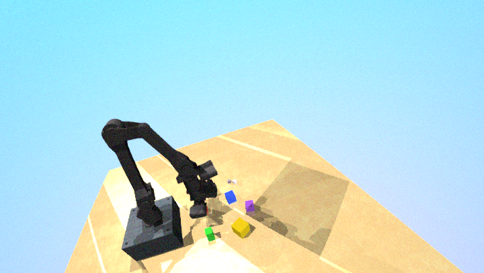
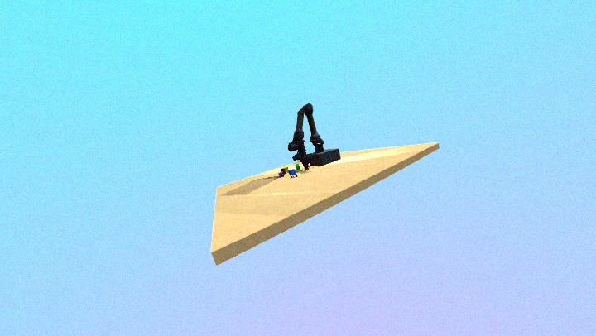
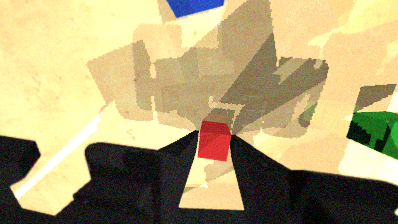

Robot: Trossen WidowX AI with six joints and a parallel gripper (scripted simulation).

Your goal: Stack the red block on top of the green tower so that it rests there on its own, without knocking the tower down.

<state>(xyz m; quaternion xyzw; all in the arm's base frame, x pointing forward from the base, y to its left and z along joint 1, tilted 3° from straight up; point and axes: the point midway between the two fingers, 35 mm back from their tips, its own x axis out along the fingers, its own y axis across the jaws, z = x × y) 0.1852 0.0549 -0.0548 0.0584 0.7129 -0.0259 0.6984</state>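
My gripper tip is 15 cm to the left of the yellow block, 13 cm short of it and 1 cm below it. Also, from my gripper tip: purple block: 19 cm ahead, 6 cm to the right, 1 cm above; red block: right at my gripper tip; blue block: 13 cm ahead, 1 cm to the left, 1 cm above.
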